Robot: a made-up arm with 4 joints.
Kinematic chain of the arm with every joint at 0, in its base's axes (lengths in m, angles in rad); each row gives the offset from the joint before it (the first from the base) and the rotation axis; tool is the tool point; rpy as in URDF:
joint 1: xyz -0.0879 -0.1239 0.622 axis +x
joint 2: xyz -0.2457 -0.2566 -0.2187 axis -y
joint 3: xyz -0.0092 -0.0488 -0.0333 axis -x
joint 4: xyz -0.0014 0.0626 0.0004 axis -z
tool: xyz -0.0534 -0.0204 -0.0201 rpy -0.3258 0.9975 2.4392
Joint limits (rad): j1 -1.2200..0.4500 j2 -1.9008..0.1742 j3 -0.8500..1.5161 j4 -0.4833..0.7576
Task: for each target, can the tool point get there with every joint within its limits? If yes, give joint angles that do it. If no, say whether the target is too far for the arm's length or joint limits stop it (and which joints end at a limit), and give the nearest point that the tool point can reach.
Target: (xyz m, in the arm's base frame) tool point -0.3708 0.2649 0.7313
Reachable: no: joint limits stop it (at a limit: joint 1, joint 2, joint 4) | nearest point -0.3870 -0.3286 0.7932 | short by 0.597 m
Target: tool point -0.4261 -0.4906 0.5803
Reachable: yes | joints -0.4393 -1.1403 1.2878 -0.1146
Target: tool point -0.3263 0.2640 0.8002
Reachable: no: joint limits stop it (at a limit: joint 1, joint 2) | nearest point -0.3878 -0.3285 0.7939 | short by 0.596 m
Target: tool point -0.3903 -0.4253 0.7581
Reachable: yes | joints -1.0266 -1.0649 -0.6081 -0.3202
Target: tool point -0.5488 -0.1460 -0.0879
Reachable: no: too far | nearest point -0.3965 -0.2563 0.1817 | short by 0.329 m
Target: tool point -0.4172 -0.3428 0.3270
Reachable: yes | joints 0.2452 -0.6537 0.3553 -0.2395
